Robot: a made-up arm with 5 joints.
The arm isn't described. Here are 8 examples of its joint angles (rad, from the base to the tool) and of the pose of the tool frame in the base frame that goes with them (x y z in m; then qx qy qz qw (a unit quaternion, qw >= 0)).
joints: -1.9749 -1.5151 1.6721 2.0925 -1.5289
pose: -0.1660 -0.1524 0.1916 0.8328 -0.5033 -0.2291 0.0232
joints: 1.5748 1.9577 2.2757 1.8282 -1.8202
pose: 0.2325 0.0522 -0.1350 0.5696 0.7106 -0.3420 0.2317
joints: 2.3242 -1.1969 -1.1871 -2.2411 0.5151
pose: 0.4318 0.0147 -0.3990 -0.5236 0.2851 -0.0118 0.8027
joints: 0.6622 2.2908 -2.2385 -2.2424 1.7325
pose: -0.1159 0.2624 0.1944 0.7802 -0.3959 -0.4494 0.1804
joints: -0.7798 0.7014 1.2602 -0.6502 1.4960
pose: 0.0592 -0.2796 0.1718 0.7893 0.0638 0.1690 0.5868
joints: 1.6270 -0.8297 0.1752 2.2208 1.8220
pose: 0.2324 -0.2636 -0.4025 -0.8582 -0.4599 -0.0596 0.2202
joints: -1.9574 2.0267 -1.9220 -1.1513 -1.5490
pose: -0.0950 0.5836 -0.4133 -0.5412 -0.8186 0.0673 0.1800
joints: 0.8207 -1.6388 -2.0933 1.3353 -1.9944
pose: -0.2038 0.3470 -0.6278 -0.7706 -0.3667 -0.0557 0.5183
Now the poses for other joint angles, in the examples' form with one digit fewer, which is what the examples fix.
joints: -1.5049 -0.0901 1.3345 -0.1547 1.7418
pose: -0.087 -0.263 0.454 0.577 -0.051 -0.093 0.810
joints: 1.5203 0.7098 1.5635 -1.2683 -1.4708
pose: -0.146 0.050 -0.182 -0.710 0.529 0.303 0.352
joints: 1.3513 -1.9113 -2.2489 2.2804 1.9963
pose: 0.109 0.145 -0.174 0.305 0.121 -0.486 0.810
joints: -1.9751 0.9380 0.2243 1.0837 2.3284
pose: -0.393 -0.134 0.066 0.630 -0.405 0.102 0.655
